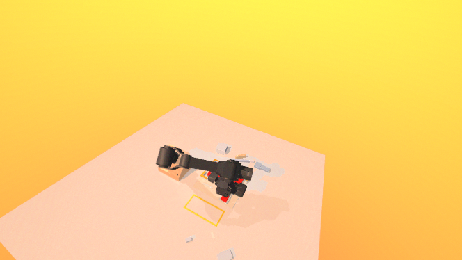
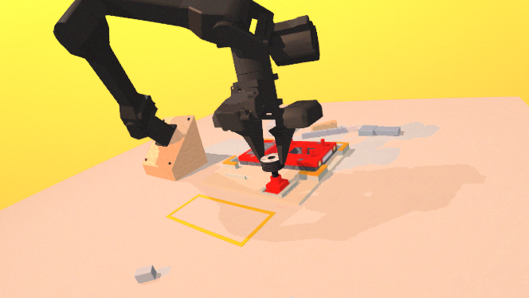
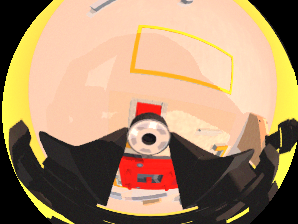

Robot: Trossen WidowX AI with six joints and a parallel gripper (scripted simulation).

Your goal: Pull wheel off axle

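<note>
Now: the black axle 20 mm below my gripper tip. From my gripper tip the other things lie so: dark wheel: right at my gripper tip.
</note>
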